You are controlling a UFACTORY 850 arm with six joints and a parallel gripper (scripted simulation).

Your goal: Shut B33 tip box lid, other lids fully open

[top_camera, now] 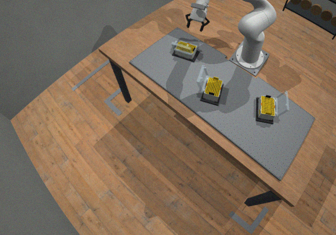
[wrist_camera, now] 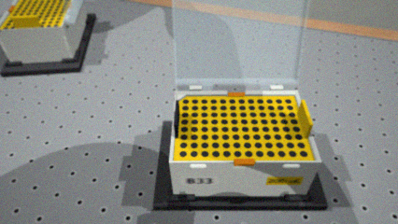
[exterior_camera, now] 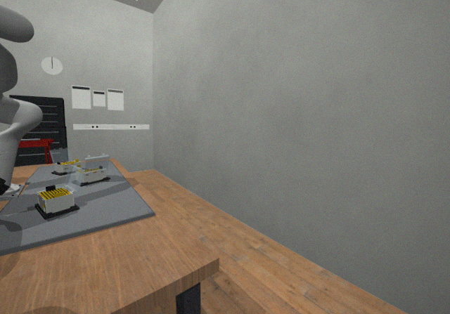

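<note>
The tip box lid is 18 cm ahead of my hand, 9 cm to the left of it and 1 cm below it.
</note>
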